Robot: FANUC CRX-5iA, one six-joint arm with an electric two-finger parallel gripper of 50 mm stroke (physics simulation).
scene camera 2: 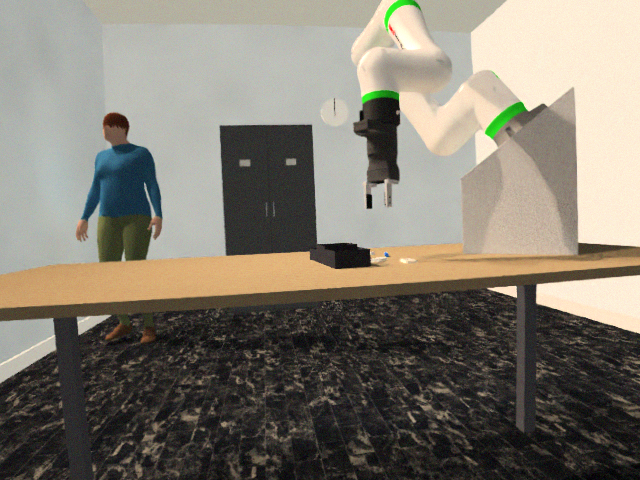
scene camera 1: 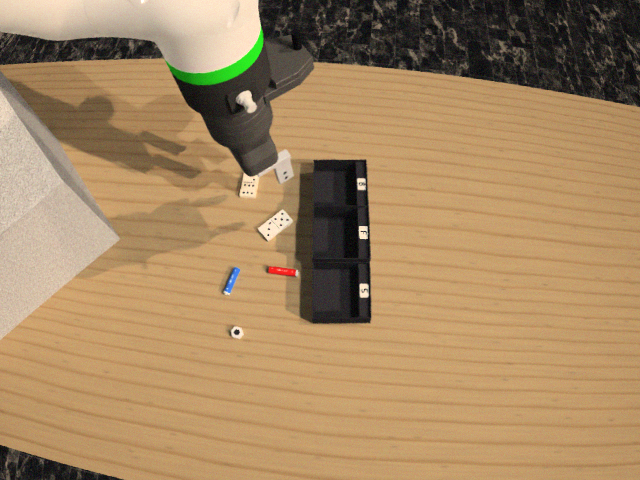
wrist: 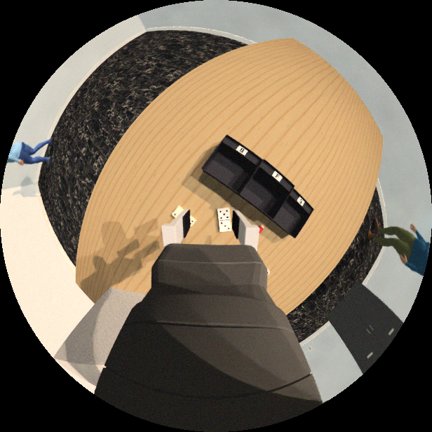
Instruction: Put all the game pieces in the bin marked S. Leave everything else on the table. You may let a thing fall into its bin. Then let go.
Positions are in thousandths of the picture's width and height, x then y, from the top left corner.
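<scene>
Black three-part bin tray: scene camera 1 (534, 591), scene camera 2 (527, 532), wrist view (601, 425). My gripper: scene camera 1 (429, 339), scene camera 2 (591, 432), wrist view (487, 506).
</scene>
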